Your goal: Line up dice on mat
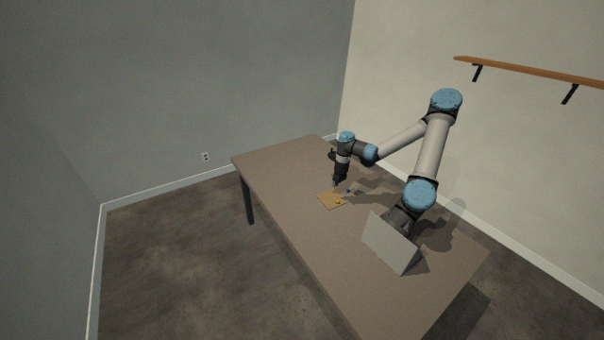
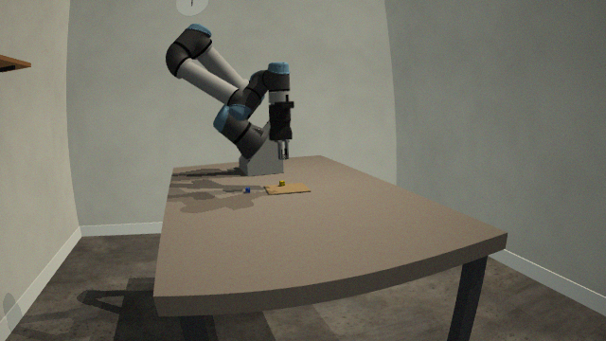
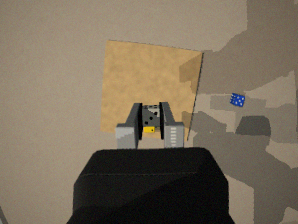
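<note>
Right now the tan mat is 12 cm below my hand. Round my hand: yellow die (5 cm behind, 11 cm below); then white die (1 cm below); then blue die (13 cm to the right, 11 cm below).
</note>
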